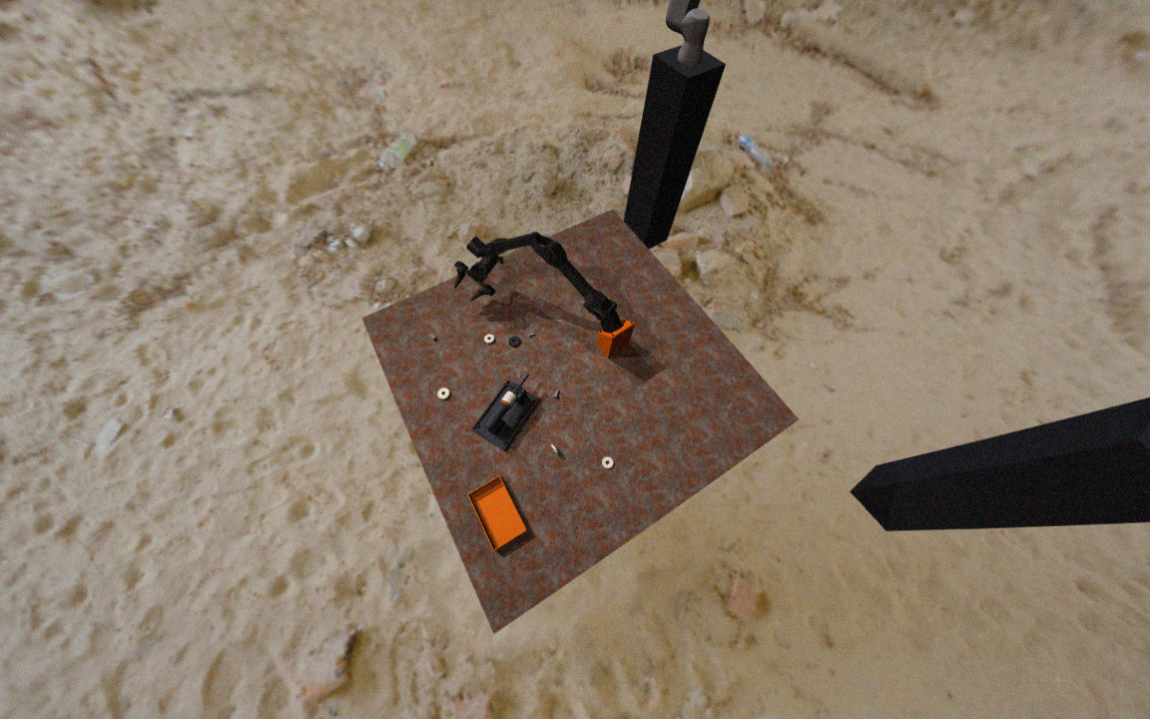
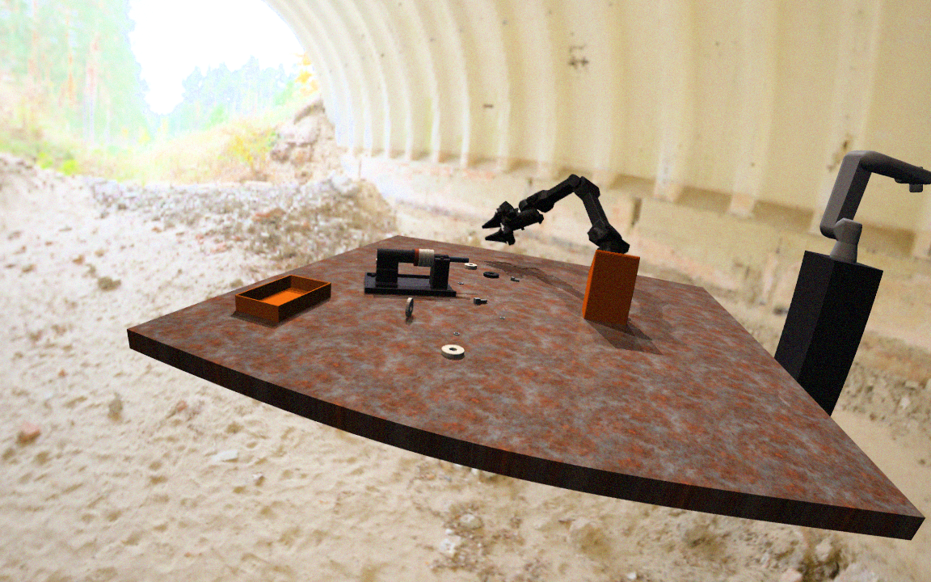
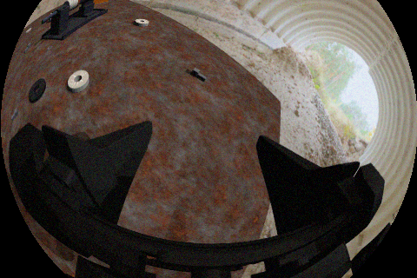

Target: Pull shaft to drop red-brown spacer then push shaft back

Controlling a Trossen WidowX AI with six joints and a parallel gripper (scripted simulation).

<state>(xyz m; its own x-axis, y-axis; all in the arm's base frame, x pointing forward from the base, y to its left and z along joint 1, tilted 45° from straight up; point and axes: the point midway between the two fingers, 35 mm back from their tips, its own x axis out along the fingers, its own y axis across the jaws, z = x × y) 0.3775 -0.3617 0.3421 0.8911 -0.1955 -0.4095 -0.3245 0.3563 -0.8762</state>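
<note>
My gripper tip is now 49 cm to the right of the shaft, 3 cm short of it and 1 cm above it. Also, from my gripper tip: orange tray 80 cm to the left, 30 cm ahead, 8 cm below; then red-brown spacer 51 cm to the left, 9 cm ahead, 1 cm below; then cream spacer 50 cm to the left, 7 cm ahead, 1 cm below.
</note>
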